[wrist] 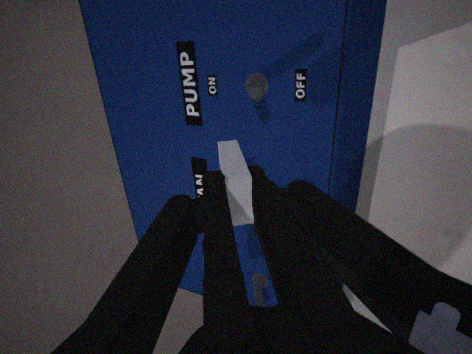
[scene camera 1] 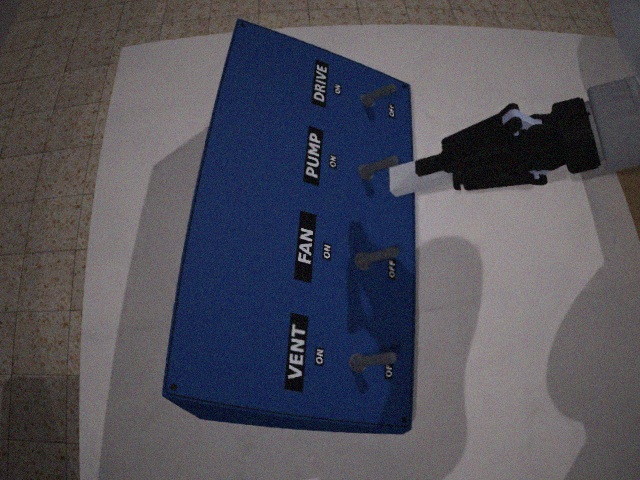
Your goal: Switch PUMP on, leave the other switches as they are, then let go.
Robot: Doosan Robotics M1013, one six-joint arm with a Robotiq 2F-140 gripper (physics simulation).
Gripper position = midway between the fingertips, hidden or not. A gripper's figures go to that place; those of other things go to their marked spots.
Labels:
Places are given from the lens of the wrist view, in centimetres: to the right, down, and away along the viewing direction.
my gripper (wrist: 228, 158): -1, -1, 22
blue switch panel (wrist: 172, 86): -7, -10, 28

